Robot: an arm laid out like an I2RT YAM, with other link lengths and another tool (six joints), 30 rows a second.
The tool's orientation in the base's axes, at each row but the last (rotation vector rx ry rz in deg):
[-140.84 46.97 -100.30]
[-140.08 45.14 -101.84]
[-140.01 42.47 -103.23]
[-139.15 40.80 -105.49]
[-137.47 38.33 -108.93]
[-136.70 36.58 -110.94]
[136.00 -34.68 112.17]
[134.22 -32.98 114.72]
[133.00 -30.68 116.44]
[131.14 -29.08 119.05]
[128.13 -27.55 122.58]
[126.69 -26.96 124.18]
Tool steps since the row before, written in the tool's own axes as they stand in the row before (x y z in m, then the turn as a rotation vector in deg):
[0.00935 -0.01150 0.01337 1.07 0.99 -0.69]
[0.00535 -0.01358 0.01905 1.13 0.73 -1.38]
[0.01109 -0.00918 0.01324 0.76 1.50 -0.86]
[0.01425 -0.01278 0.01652 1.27 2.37 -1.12]
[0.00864 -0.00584 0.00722 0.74 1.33 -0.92]
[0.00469 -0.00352 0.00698 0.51 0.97 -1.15]
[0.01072 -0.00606 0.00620 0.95 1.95 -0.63]
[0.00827 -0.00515 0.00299 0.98 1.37 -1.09]
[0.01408 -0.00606 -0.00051 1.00 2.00 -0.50]
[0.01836 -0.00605 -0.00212 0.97 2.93 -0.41]
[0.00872 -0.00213 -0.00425 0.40 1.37 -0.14]
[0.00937 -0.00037 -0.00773 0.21 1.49 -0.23]
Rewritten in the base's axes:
[0.01867 0.00222 0.00671 -0.76 -1.11 0.89]
[0.02348 0.00448 0.00212 -1.26 -0.72 1.27]
[0.01778 0.00048 0.00814 -1.15 -1.40 0.54]
[0.02246 0.00205 0.01143 -1.59 -2.29 0.84]
[0.01009 0.00061 0.00766 -1.16 -1.22 0.58]
[0.00837 0.00003 0.00362 -1.30 -0.76 0.51]
[0.00921 0.00099 0.01021 -1.03 -1.92 0.58]
[0.00525 0.00185 0.00854 -1.31 -1.28 0.82]
[0.00248 0.00235 0.01495 -0.90 -2.02 0.61]
[0.00066 0.00196 0.01934 -1.04 -2.91 0.38]
[-0.00349 0.00110 0.00923 -0.44 -1.36 0.12]
[-0.00749 0.00009 0.00957 -0.55 -1.42 -0.08]

